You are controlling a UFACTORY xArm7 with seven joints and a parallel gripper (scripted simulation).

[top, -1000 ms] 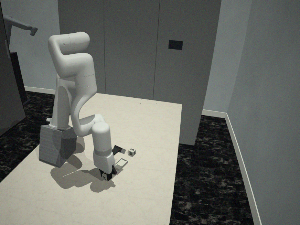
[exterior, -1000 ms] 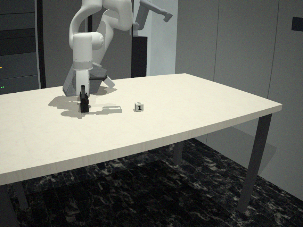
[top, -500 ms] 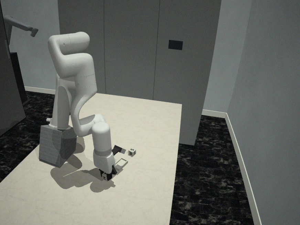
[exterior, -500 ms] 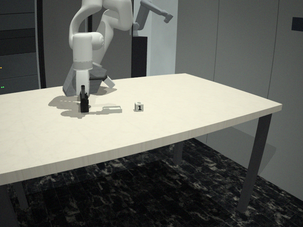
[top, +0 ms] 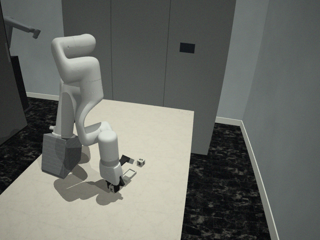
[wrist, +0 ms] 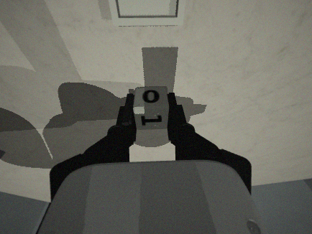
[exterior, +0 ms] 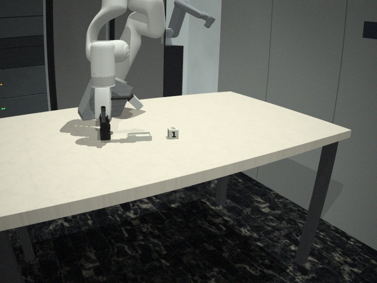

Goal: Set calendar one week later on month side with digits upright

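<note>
The digit cube lies 1 cm below my hand. From my hand the other things lie so: tray 5 cm ahead, 10 cm to the left, 2 cm below.
</note>
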